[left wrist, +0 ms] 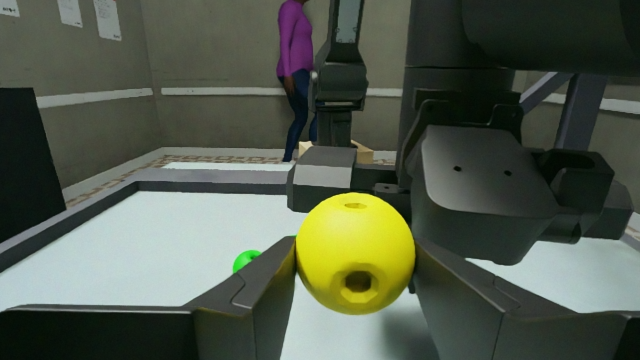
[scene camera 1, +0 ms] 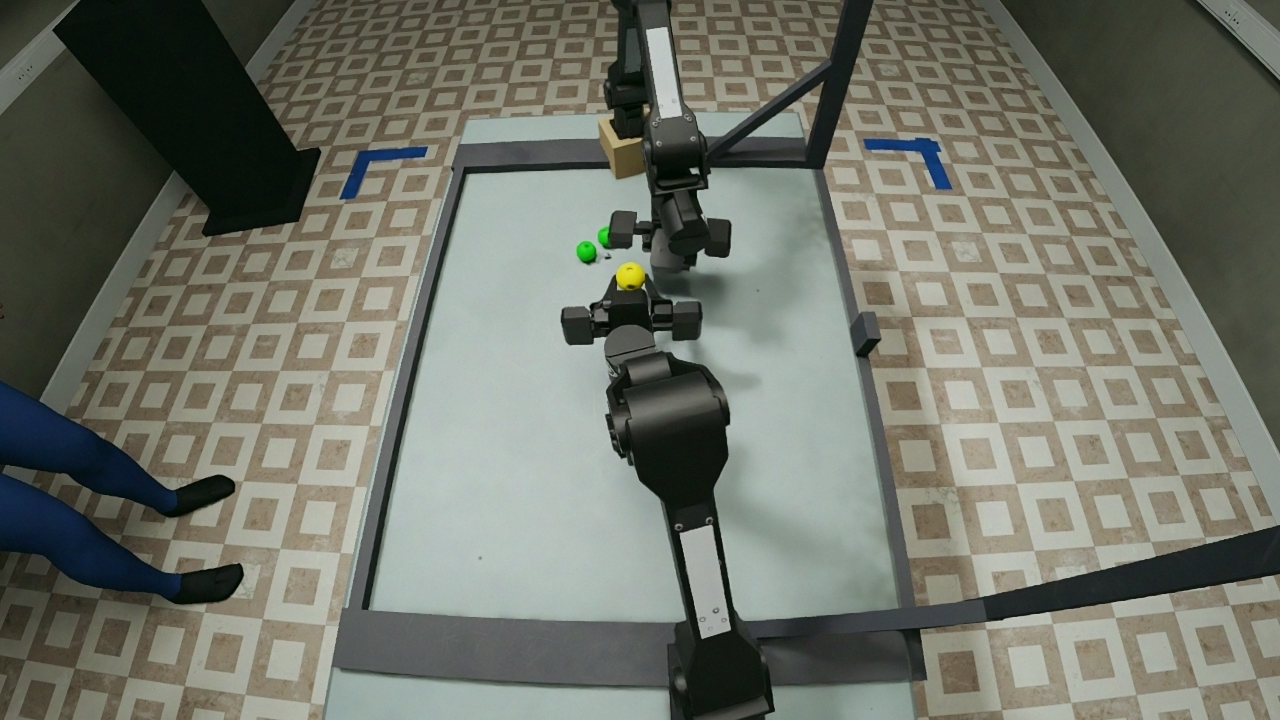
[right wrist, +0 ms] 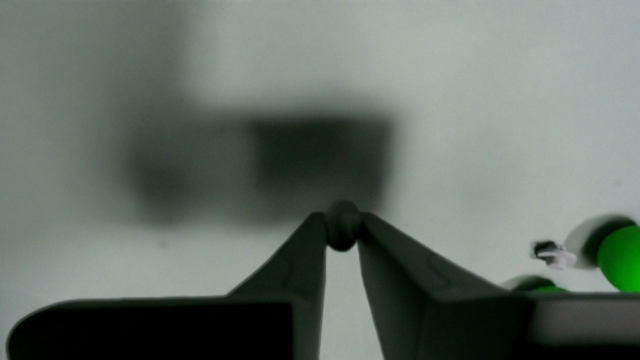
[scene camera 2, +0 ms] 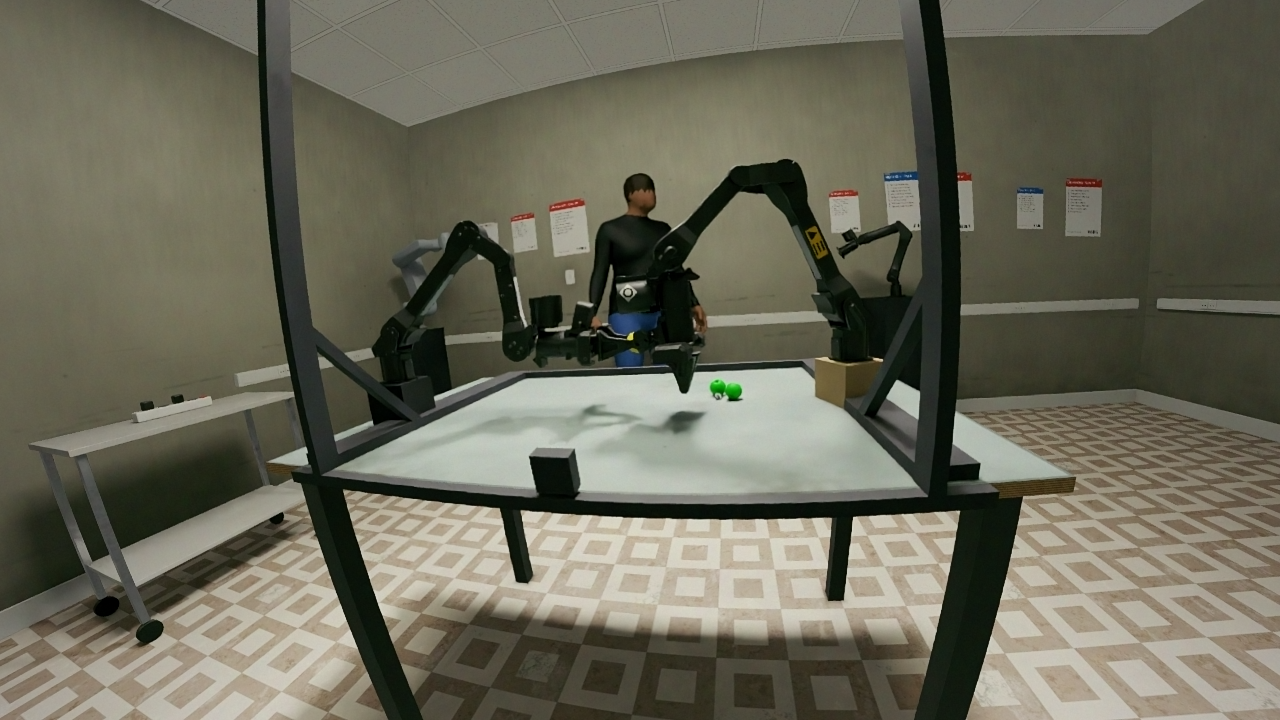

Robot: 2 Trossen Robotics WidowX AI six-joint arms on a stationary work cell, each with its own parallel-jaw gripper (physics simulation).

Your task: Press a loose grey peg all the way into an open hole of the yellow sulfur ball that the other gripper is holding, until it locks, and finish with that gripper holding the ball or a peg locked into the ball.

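Frame: origin at the left arm's base, x back, y right, z up, level; metres.
Where they show: left gripper, fingertip midpoint: [left wrist: 353,248] [scene camera 1: 630,275] [scene camera 2: 638,342]; right gripper, fingertip midpoint: [right wrist: 340,224] [scene camera 2: 685,392]; left arm's base at its link origin: [scene camera 1: 716,688] [scene camera 2: 398,380]; right arm's base at its link origin: [left wrist: 333,146] [scene camera 1: 629,126] [scene camera 2: 850,359].
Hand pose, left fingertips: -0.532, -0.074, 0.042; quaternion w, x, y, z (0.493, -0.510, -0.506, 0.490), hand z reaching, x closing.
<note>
Each offset is from my left fingertips to the centre of the thing, as dx, dy, dz. Level surfaces: height alone.
The yellow sulfur ball @(+0.003, +0.000, +0.000) [scene camera 1: 630,274] [scene camera 2: 636,341] [left wrist: 355,240] is raised above the table, clamped between the fingertips of my left gripper [left wrist: 353,248]. One open hole faces the left wrist camera and another is on top. My right gripper [scene camera 2: 685,385] [right wrist: 340,224] points down, shut on a dark grey peg @(-0.086, +0.062, -0.085) [right wrist: 343,220] whose rounded end shows. In scene camera 1 its body is just beyond the ball and to the right, and its tips are hidden. The peg and ball are apart. In the left wrist view the right gripper's body fills the right side, behind the ball.
Two green balls @(-0.154, -0.080, -0.120) [scene camera 1: 586,251] @(-0.186, -0.041, -0.120) [scene camera 2: 733,391] [left wrist: 246,260] [right wrist: 622,260] lie on the table @(dz -0.136) [scene camera 1: 501,501] to the left of the right gripper in scene camera 1. Small pale and dark pieces @(-0.153, -0.045, -0.130) [right wrist: 557,256] lie beside them. A wooden block @(-0.416, +0.008, -0.096) [scene camera 1: 628,159] [scene camera 2: 836,383] stands at the right arm's base.
</note>
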